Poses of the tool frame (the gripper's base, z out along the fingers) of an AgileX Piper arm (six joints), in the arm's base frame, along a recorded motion.
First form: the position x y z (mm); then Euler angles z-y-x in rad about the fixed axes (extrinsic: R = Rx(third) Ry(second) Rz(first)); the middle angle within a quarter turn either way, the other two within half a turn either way.
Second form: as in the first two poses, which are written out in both.
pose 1, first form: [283 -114 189 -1.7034 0.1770 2.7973]
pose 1, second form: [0.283 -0.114 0.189 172.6 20.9 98.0]
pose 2, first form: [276 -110 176 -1.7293 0.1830 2.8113]
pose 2, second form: [0.276 -0.110 0.176 172.7 20.3 99.5]
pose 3, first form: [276 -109 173 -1.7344 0.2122 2.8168]
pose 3, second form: [0.276 -0.109 0.173 171.1 20.3 99.8]
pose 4, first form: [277 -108 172 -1.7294 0.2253 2.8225]
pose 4, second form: [0.277 -0.108 0.172 170.2 20.1 99.4]
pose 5, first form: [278 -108 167 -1.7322 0.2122 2.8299]
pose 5, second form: [0.278 -0.108 0.167 170.9 19.6 99.6]
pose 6, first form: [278 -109 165 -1.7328 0.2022 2.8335]
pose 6, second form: [0.278 -0.109 0.165 171.5 19.3 99.6]
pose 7, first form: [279 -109 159 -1.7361 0.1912 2.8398]
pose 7, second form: [0.279 -0.109 0.159 172.1 18.8 99.8]
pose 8, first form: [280 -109 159 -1.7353 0.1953 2.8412]
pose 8, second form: [0.280 -0.109 0.159 171.8 18.8 99.8]
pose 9, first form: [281 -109 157 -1.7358 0.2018 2.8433]
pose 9, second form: [0.281 -0.109 0.157 171.5 18.7 99.8]
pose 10, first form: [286 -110 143 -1.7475 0.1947 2.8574]
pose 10, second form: [0.286 -0.110 0.143 171.9 18.0 100.4]
